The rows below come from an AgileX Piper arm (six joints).
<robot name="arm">
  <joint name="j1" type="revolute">
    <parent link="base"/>
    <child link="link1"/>
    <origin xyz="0 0 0.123" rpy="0 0 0"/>
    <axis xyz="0 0 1"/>
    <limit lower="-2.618" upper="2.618"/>
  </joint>
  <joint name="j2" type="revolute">
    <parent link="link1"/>
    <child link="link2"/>
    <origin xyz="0 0 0" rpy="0 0 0"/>
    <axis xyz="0 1 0"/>
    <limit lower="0" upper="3.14"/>
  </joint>
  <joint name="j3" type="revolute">
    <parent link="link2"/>
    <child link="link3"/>
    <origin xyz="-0.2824 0 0.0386" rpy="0 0 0"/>
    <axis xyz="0 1 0"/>
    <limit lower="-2.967" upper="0"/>
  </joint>
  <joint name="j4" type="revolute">
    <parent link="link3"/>
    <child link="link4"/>
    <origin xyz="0.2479 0 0.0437" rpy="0 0 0"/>
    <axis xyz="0.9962 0 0.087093"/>
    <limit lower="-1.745" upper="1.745"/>
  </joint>
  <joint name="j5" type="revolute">
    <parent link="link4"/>
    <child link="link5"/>
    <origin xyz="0 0 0" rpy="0 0 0"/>
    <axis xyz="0 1 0"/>
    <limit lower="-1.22" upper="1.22"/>
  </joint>
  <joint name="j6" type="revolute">
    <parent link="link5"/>
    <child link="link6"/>
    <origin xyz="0.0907 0 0.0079" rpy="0 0 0"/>
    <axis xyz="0.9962 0 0.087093"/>
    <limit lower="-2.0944" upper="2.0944"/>
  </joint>
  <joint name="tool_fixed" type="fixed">
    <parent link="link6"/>
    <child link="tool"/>
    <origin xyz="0 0 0" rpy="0 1.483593 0"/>
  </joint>
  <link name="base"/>
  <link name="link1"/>
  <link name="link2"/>
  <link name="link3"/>
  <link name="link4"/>
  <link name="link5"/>
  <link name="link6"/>
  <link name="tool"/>
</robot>
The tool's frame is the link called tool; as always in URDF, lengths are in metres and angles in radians.
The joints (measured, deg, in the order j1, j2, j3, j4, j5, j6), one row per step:
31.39 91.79 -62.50 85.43 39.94 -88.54
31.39 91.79 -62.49 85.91 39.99 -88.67
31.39 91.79 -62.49 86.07 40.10 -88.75
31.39 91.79 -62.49 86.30 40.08 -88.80
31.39 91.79 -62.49 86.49 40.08 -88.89
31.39 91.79 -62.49 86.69 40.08 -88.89
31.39 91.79 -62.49 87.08 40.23 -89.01
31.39 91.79 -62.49 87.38 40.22 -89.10
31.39 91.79 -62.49 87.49 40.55 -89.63
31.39 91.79 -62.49 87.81 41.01 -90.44
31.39 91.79 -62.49 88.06 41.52 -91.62
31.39 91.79 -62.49 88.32 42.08 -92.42
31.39 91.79 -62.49 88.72 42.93 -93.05
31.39 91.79 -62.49 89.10 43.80 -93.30
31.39 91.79 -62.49 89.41 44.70 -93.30
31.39 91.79 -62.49 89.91 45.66 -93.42
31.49 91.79 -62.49 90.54 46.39 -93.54
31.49 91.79 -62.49 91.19 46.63 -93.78
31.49 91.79 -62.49 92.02 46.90 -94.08
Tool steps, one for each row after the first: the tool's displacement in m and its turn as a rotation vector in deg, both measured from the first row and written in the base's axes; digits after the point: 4 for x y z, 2 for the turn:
0.0001 0.0002 0.0004 0.35 0.13 -0.11
0.0000 0.0003 0.0006 0.49 0.17 -0.04
0.0001 0.0003 0.0008 0.65 0.23 -0.14
0.0001 0.0004 0.0010 0.78 0.23 -0.18
0.0002 0.0004 0.0012 0.93 0.33 -0.27
0.0001 0.0006 0.0016 1.25 0.45 -0.25
0.0002 0.0007 0.0019 1.46 0.50 -0.35
-0.0002 0.0009 0.0021 1.53 0.16 0.09
-0.0008 0.0012 0.0026 1.73 -0.30 0.66
-0.0014 0.0015 0.0030 1.82 -1.12 1.42
-0.0022 0.0019 0.0035 2.03 -1.59 2.09
-0.0033 0.0024 0.0042 2.50 -1.78 2.90
-0.0044 0.0029 0.0050 3.05 -1.63 3.60
-0.0056 0.0034 0.0057 3.63 -1.28 4.27
-0.0068 0.0039 0.0066 4.35 -0.95 4.96
-0.0080 0.0048 0.0076 5.09 -0.62 5.48
-0.0081 0.0050 0.0084 5.65 -0.51 5.49
-0.0081 0.0053 0.0095 6.36 -0.39 5.46

